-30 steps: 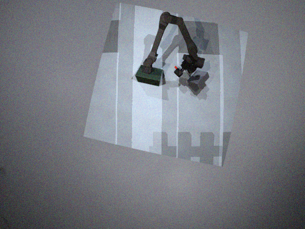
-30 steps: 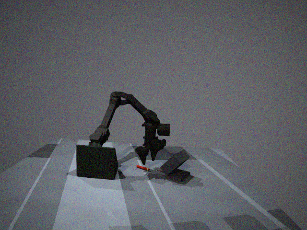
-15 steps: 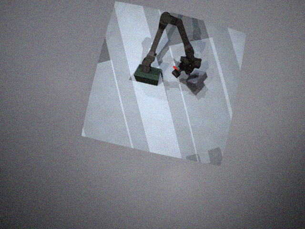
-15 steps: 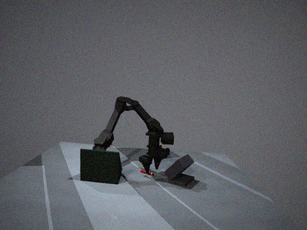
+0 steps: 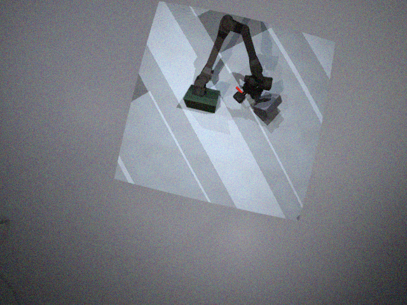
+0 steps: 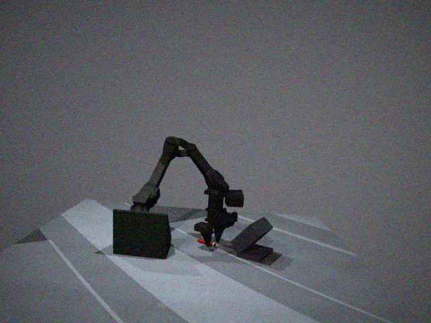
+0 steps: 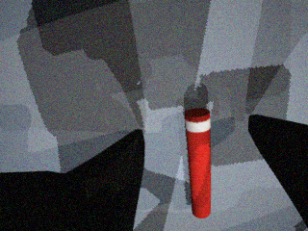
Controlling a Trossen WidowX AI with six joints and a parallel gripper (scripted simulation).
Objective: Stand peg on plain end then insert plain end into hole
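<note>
Right now the red peg is 10 mm behind my gripper tip. Also, from my gripper tip: grey sloped panel: 150 mm ahead, 70 mm above, 30 mm to the right; then dark base plate: 170 mm ahead, 40 mm to the right.
</note>
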